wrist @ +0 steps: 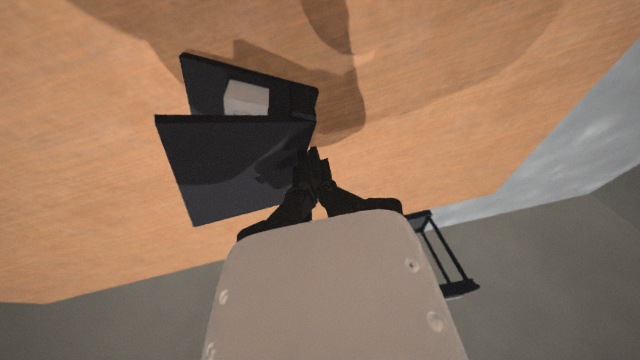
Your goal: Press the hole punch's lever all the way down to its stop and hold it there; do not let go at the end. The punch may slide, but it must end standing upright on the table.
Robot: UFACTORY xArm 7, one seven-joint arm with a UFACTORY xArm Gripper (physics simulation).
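Places are measured from the arm's base along level axes (x back, y down, z right), in millimetres.
Where they show: gripper, fingertip midpoint: (311, 160).
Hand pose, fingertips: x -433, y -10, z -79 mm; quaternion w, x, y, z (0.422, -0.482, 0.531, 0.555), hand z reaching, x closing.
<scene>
Things, the pixels of their top centre, and the offset from my fingertips. "*": a spot on its surface instead. Level surfaces: height alone.
- base at a spot on its surface: (205, 85) * dx +77, dy +45, dz +52 mm
- light grey block at a spot on its surface: (246, 98) * dx +63, dy +20, dz +21 mm
- wooden table top at its surface level: dy +57 mm
The hole punch is dark and stands on the wooden table, left of the view's middle. Its lever (220, 160) is a wide dark plate that stands tilted up from the base (205, 85), with an open wedge between them at the left. The two meet at the right end. A light grey block (246, 98) shows between lever and base. My gripper (311, 160) is shut and empty. Its fingertips are at the lever's right edge, near the hinge end, and their shadow falls on the lever. Whether they touch the lever cannot be told.
The wooden table top (75, 175) spreads around the punch and bears large shadows of the arm. Its edge runs along the lower left and the right. Beyond it lie a grey floor (540, 260) and a pale blue-grey surface (580, 140). A black frame (450, 250) stands at the lower right.
</scene>
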